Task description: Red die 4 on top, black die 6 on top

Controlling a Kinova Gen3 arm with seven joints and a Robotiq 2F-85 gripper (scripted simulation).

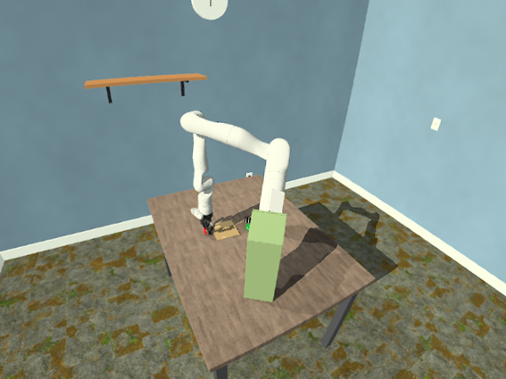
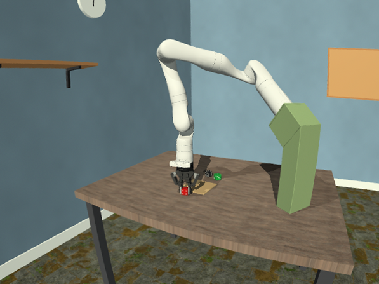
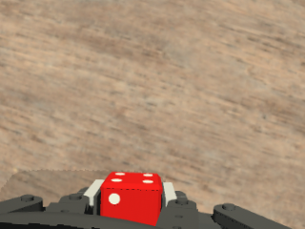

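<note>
Right now my hand is right at the red die. Round my hand: black die: 26 cm to the right; then tan mat: 10 cm to the right, 2 cm below, 2 cm behind; then green die: 24 cm to the right, 7 cm behind.
</note>
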